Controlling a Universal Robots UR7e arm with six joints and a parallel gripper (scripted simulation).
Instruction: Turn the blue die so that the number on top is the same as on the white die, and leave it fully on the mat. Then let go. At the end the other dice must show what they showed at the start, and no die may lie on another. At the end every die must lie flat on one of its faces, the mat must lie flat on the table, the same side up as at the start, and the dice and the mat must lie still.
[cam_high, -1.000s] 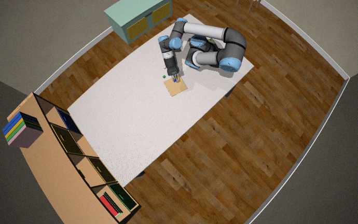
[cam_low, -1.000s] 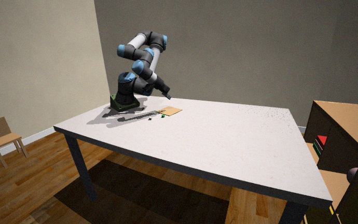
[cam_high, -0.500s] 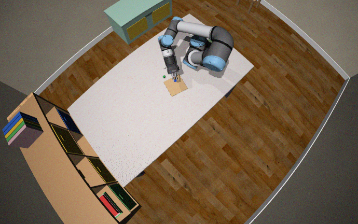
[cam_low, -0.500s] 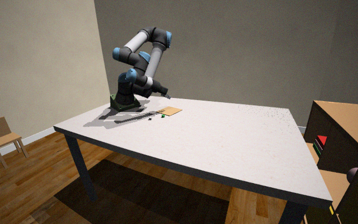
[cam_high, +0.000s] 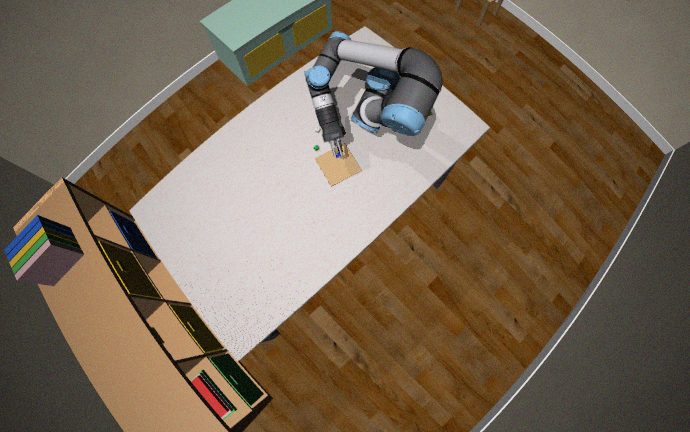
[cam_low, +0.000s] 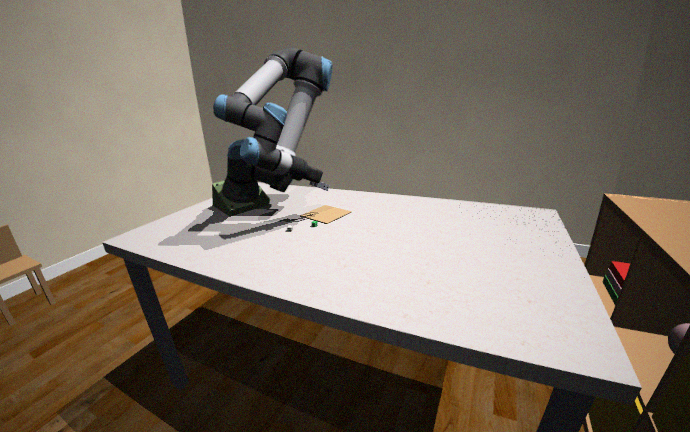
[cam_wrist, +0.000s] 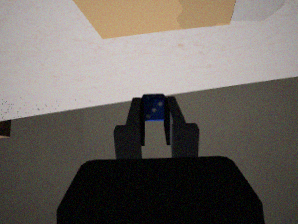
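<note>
The tan mat is 1 cm to the left of my hand and 11 cm below it. Round my hand: green die: 1 cm ahead, 11 cm to the right, 11 cm below; blue die: 1 cm ahead, 1 cm to the left, 1 cm below; white die: 5 cm behind, 17 cm to the right, 11 cm below.
</note>
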